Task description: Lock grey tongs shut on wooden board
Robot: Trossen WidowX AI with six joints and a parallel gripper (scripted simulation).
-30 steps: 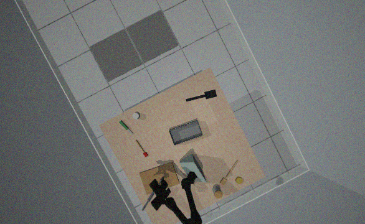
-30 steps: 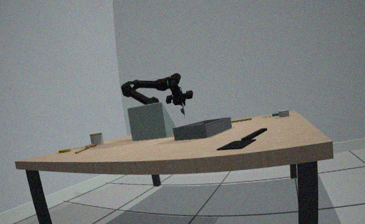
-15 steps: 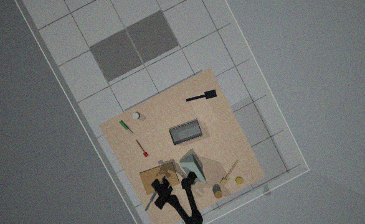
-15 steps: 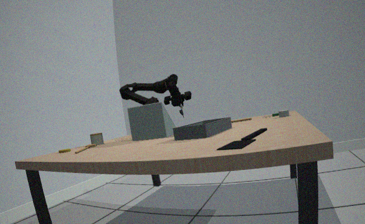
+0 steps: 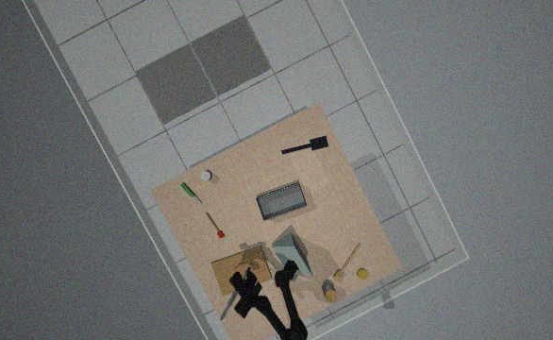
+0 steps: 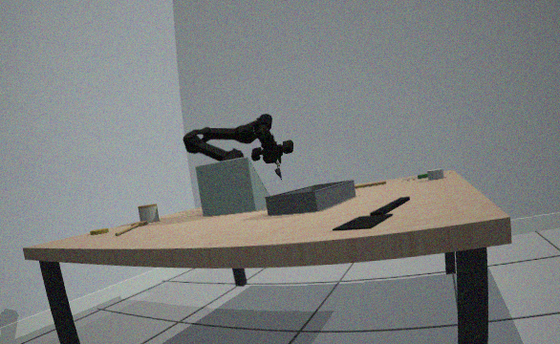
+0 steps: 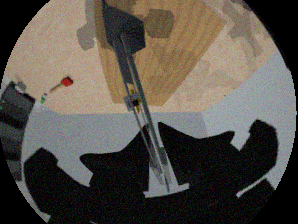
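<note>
The wooden board lies 150 mm below my gripper tip. Also, from my gripper tip: dark roasting tin: 260 mm ahead, 490 mm to the right, 130 mm below; red-tipped tool: 340 mm ahead, 10 mm to the right, 150 mm below; yellow disc: 470 mm behind, 690 mm to the right, 150 mm below.
</note>
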